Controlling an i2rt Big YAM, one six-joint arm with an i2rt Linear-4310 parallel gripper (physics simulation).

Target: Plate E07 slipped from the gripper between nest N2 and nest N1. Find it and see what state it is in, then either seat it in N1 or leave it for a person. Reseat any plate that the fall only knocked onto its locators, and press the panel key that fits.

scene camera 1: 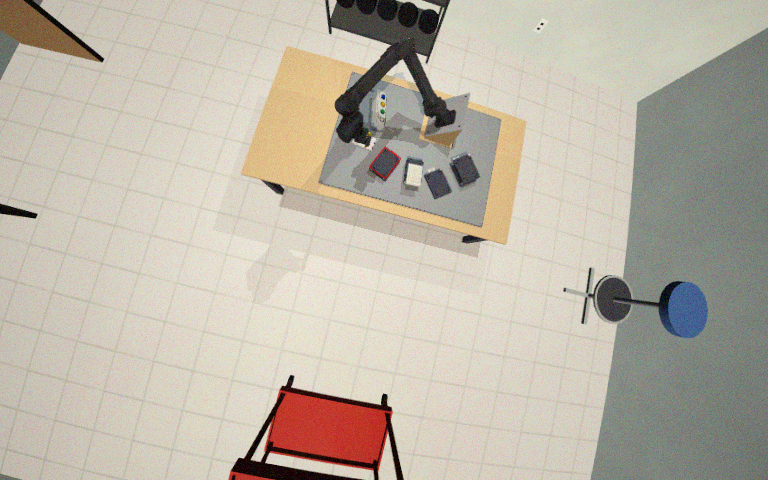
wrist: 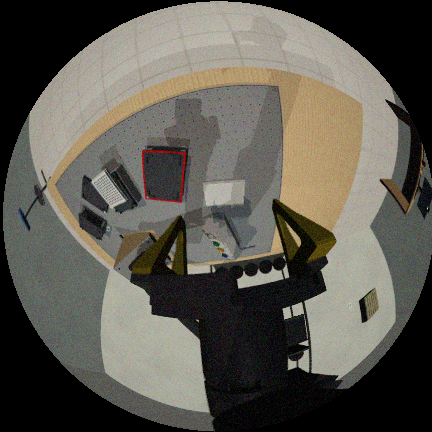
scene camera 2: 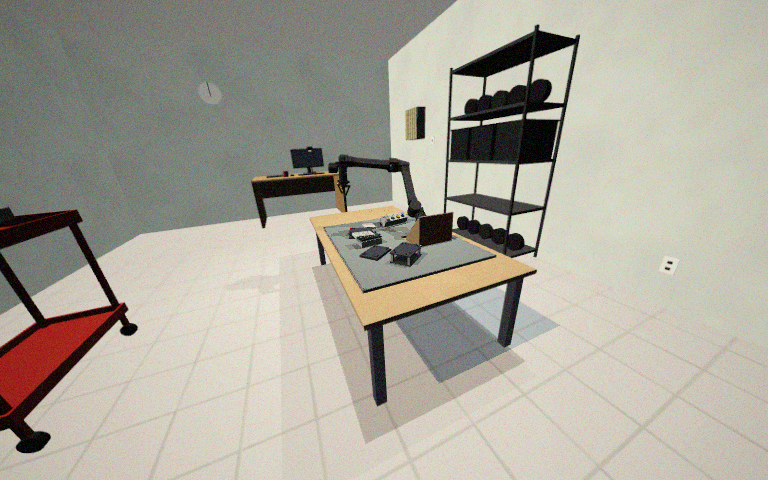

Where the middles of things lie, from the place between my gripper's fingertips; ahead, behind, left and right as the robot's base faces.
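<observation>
The red-framed dark plate (wrist: 162,175) is here, and my hand is 5 cm past the plate, 17 cm to the right of it and 24 cm above it.
</observation>
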